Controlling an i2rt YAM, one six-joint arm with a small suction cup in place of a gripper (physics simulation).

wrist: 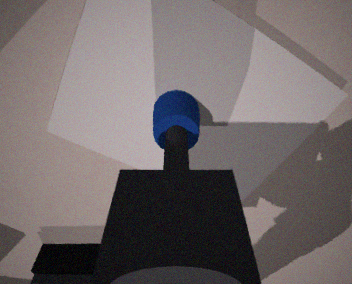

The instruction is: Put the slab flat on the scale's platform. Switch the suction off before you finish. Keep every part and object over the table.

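Places are measured from the arm's base along level axes (x ahead, y left, z up), in metres.
Where they show: end effector, tool point: [176, 104].
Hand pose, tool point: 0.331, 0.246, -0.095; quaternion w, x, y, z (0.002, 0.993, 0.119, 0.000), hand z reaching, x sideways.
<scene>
After its pixels a point has its place, as x, y, z.
The slab [107, 75] {0.285, 0.260, -0.085} is a pale, flat, square plate lying in the upper and middle part of the wrist view, turned at an angle. A thin shadow runs along its upper right edge, and its far part is cut off by the top of the view. My gripper [176, 107], a blue suction cup on a black stem, is down on the slab near its lower edge. The cup's shadow meets the cup, and its suction is on the slab. The cup and the black wrist hide part of the slab's near edge. The scale and its platform do not show in this view.
The beige table top [25, 105] {0.229, 0.222, -0.093} surrounds the slab. Broad shadows of the arm fall across the slab and the table at the right. Dark patches show at the upper left and lower left edges; I cannot tell what they are. A black part [67, 257] {0.259, 0.055, -0.076} shows beside the wrist at lower left.
</scene>
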